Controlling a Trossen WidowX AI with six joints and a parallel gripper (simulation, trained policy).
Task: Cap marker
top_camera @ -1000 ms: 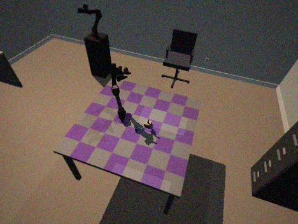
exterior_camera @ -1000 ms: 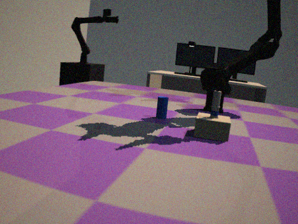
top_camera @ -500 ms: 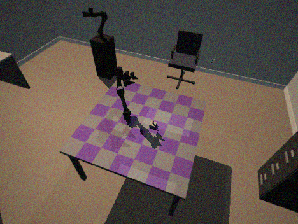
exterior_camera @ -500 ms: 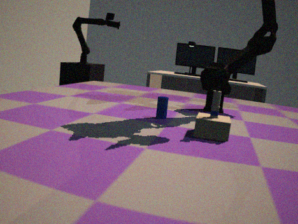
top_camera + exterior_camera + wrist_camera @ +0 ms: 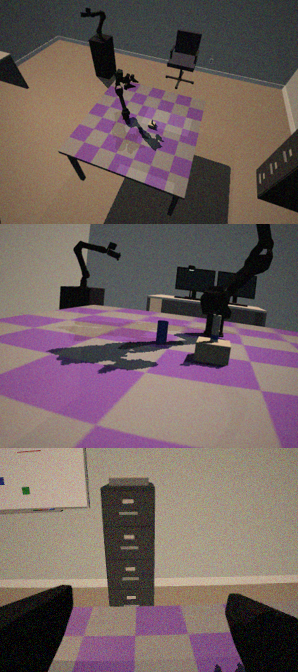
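Right now my gripper tip is 110 mm short of the blue cap, 180 mm to the left of it and 470 mm above it. Round my gripper tip: holder block (200 mm ahead, 50 mm to the right, 480 mm below).
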